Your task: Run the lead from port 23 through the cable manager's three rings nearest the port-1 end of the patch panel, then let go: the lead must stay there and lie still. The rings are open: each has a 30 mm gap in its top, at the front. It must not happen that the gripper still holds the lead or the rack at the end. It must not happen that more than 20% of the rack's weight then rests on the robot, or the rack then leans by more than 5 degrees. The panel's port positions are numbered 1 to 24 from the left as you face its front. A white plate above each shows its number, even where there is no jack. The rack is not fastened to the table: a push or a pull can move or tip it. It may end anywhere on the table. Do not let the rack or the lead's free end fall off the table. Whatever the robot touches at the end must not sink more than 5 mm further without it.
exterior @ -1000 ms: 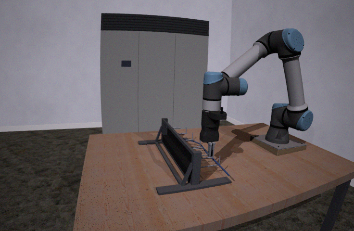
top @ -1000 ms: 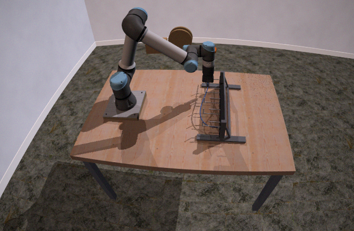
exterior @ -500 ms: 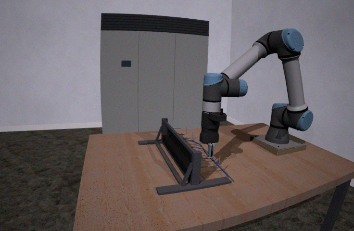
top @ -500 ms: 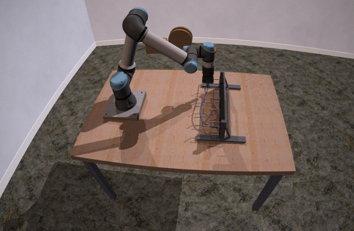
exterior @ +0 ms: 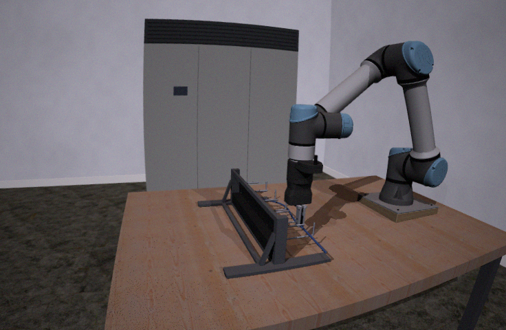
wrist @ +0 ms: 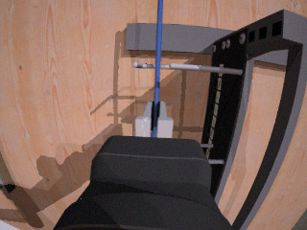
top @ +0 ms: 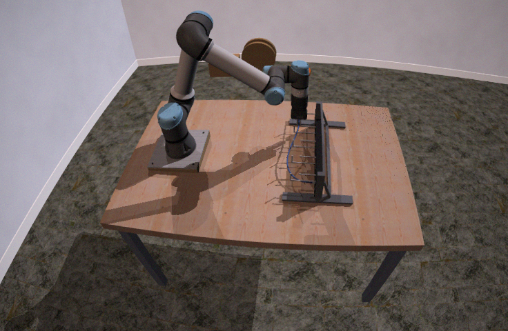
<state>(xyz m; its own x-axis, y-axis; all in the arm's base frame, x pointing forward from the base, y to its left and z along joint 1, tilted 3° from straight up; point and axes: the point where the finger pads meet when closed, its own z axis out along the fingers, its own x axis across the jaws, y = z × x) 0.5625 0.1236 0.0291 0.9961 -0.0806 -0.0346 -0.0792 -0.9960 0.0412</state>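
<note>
Now: hand 160 mm to the left of the dark rack, 90 mm short of it and 20 mm above it.
</note>
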